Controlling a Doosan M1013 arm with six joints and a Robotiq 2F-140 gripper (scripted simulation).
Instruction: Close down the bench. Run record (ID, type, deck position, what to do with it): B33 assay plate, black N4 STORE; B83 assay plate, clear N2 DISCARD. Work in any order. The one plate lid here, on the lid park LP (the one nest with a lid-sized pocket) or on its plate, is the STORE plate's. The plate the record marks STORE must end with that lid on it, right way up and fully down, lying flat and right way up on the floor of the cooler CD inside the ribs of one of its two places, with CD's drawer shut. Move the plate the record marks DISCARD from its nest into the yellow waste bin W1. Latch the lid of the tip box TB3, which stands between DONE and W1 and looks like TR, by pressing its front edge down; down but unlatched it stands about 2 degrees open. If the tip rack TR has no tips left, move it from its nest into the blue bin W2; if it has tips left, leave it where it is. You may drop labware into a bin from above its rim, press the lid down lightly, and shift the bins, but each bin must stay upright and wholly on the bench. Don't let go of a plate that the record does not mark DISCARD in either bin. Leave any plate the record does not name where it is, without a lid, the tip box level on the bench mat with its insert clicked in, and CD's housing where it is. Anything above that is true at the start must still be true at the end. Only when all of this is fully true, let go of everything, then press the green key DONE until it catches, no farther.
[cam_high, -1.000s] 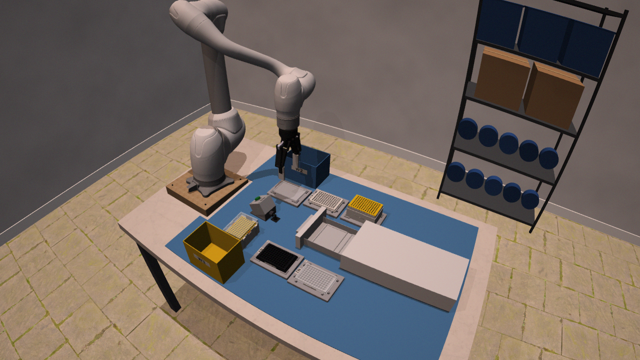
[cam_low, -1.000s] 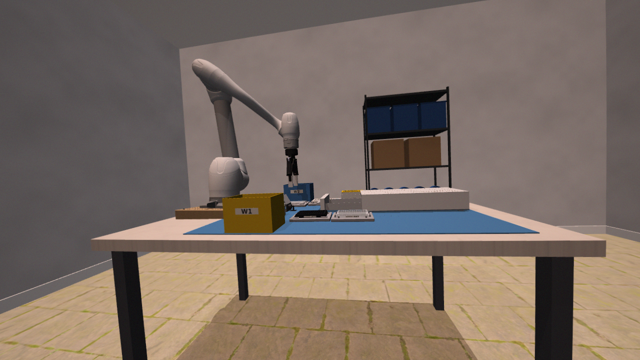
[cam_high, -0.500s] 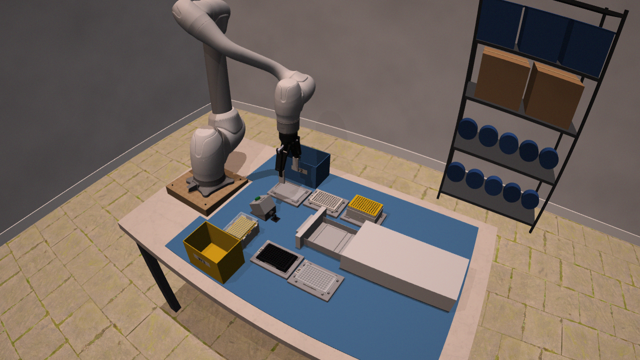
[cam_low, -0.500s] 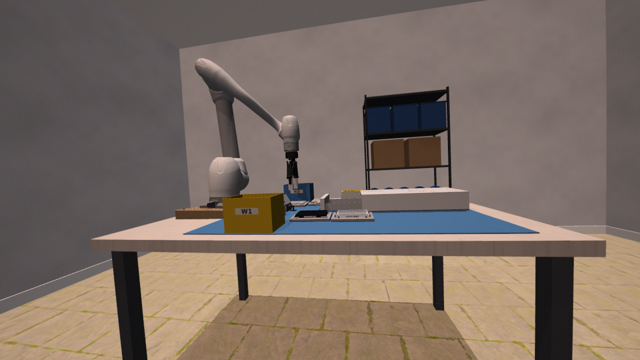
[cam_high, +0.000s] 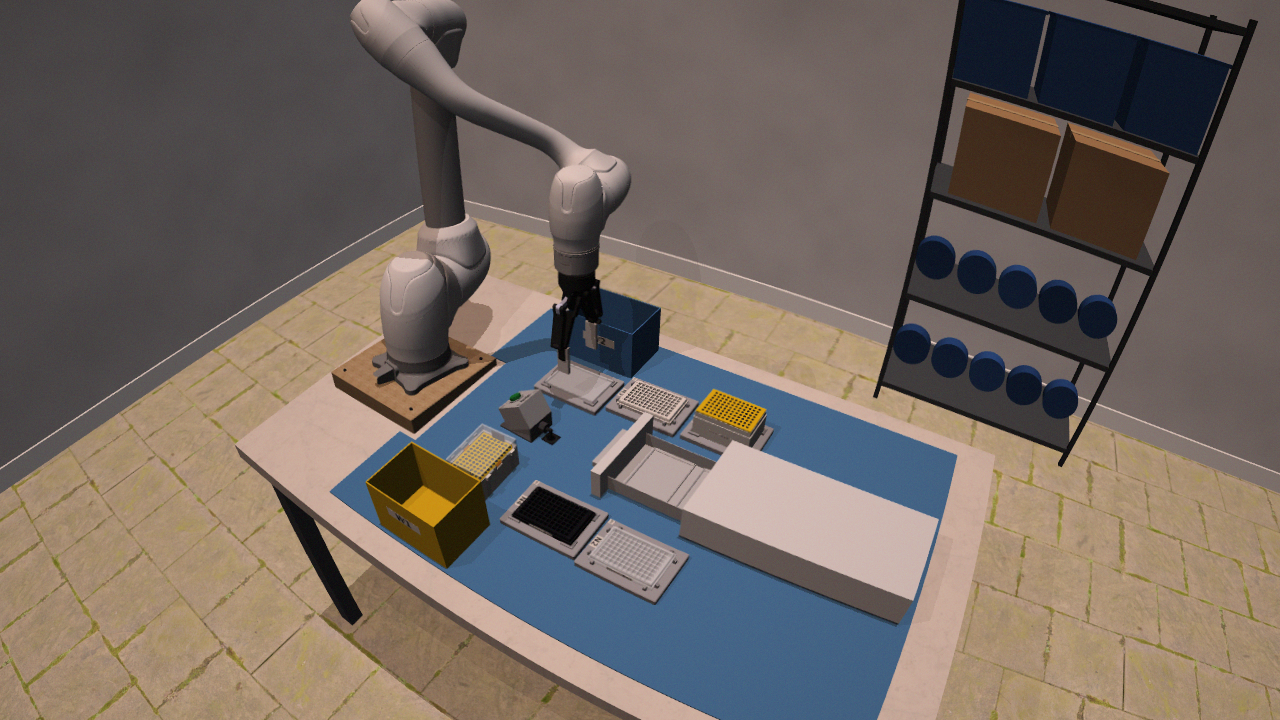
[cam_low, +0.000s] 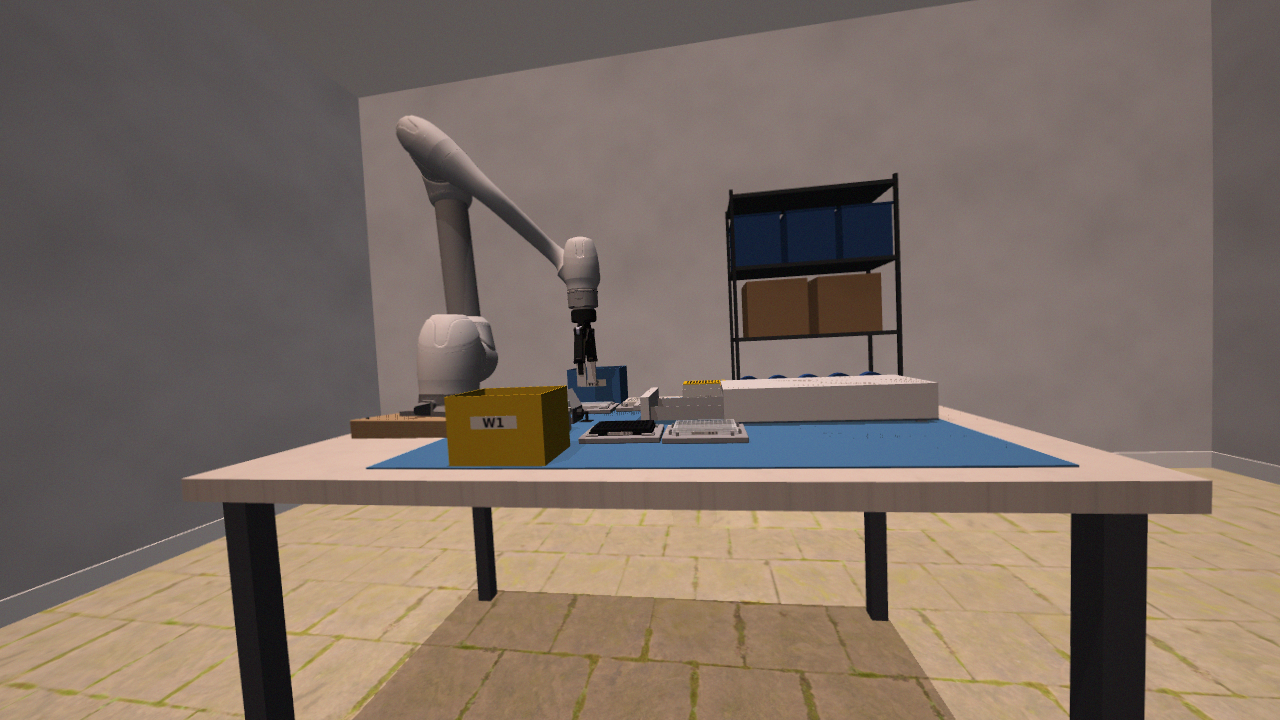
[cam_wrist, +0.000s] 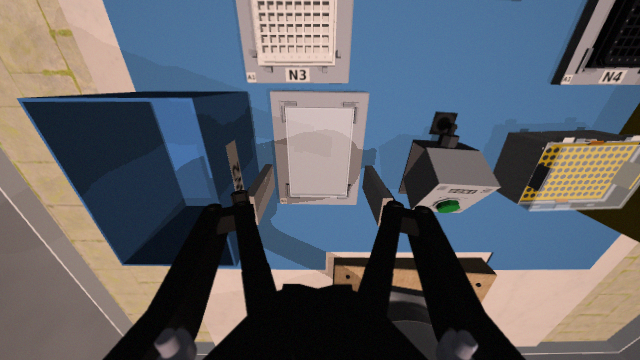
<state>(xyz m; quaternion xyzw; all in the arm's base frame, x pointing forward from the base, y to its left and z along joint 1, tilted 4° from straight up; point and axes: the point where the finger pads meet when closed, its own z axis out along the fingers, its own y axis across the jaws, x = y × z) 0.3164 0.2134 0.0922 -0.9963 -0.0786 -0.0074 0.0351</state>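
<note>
The clear plate lid lies 9 cm below my hand. Round my hand: lid park LP (10 cm below); then white plate (17 cm ahead, 8 cm below, 5 cm to the left); then blue bin W2 (15 cm to the left, 6 cm below, 3 cm behind).
</note>
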